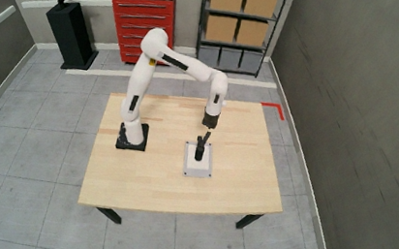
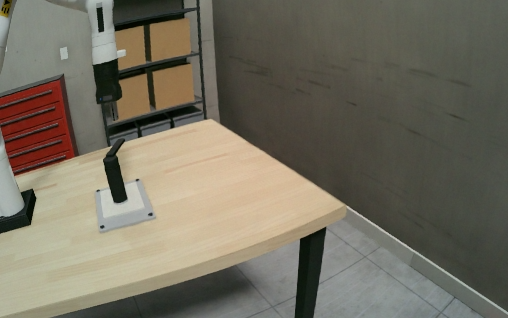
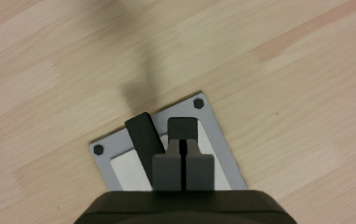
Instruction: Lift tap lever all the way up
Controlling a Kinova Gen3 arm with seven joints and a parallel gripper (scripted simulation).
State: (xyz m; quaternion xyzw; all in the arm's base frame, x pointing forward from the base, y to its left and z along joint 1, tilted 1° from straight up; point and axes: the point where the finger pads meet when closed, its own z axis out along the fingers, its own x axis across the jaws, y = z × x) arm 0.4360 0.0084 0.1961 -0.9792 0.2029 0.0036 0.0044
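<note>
My gripper is now 90 mm above the black lever, 30 mm to the left of it and 10 mm past it. Round my hand: tap (130 mm below, 60 mm to the right, 30 mm behind); plate (230 mm below, 90 mm to the right, 40 mm behind).
</note>
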